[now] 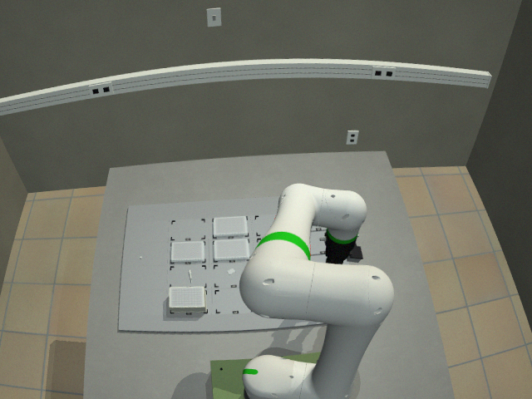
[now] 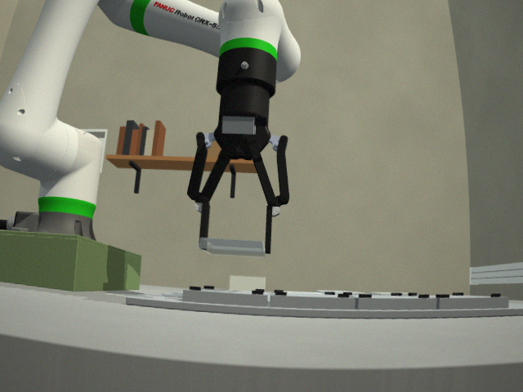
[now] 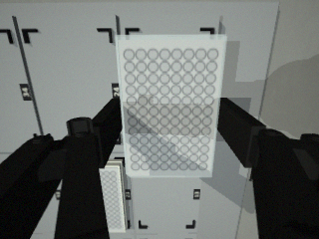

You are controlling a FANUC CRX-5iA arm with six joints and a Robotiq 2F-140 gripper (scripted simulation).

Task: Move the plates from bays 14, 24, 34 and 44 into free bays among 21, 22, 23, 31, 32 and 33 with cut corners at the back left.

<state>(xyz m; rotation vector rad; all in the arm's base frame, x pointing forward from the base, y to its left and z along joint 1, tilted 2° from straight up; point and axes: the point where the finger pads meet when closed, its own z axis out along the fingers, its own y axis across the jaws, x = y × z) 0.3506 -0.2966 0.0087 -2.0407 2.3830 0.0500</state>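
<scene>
Now: hand 170 mm short of the white scrap, 310 mm to the right of it and 100 mm above it. From my hand the other things lie so: dark stick 240 mm ahead, 110 mm to the left, 90 mm below; then thin white stick 180 mm ahead, 450 mm to the left, 90 mm below; then sealed deep-well block 70 mm ahead, 480 mm to the left, 80 mm below.
</scene>
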